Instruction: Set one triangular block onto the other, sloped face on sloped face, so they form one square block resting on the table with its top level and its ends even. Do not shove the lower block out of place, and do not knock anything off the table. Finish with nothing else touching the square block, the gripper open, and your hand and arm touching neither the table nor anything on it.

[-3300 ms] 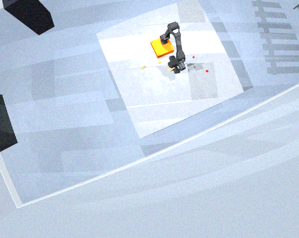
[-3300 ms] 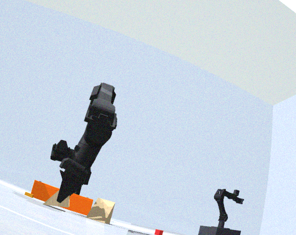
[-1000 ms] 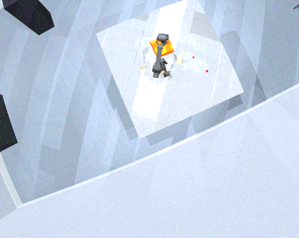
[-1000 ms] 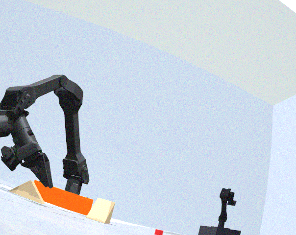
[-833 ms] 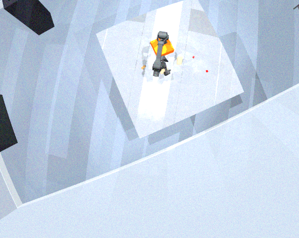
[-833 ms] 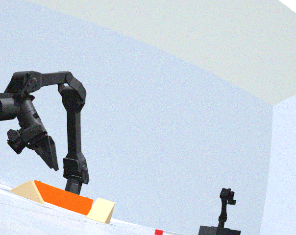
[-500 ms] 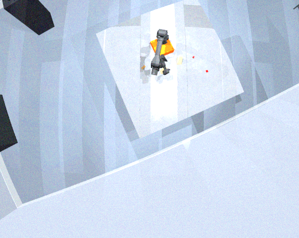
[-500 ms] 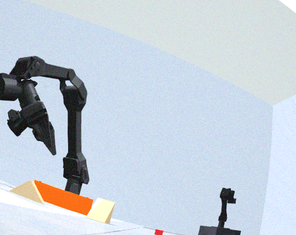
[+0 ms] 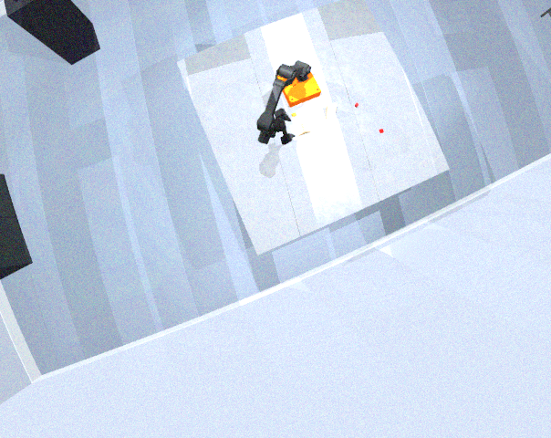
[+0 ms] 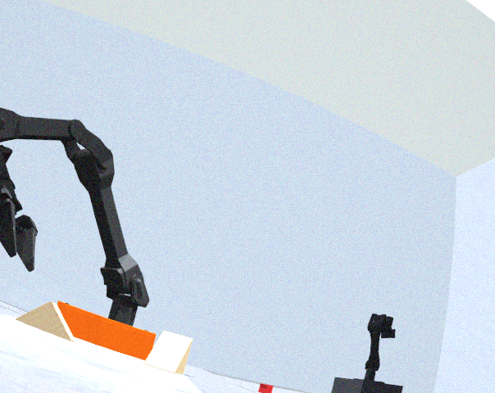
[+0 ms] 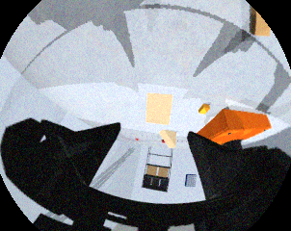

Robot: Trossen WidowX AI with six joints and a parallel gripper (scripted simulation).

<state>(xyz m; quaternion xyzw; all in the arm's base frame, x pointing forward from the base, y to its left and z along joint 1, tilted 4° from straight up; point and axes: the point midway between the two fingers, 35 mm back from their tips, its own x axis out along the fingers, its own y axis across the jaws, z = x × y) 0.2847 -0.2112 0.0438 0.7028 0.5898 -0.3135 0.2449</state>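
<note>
Right now my gripper tip is 7 cm to the right of the boxy block and 6 cm above it.
</note>
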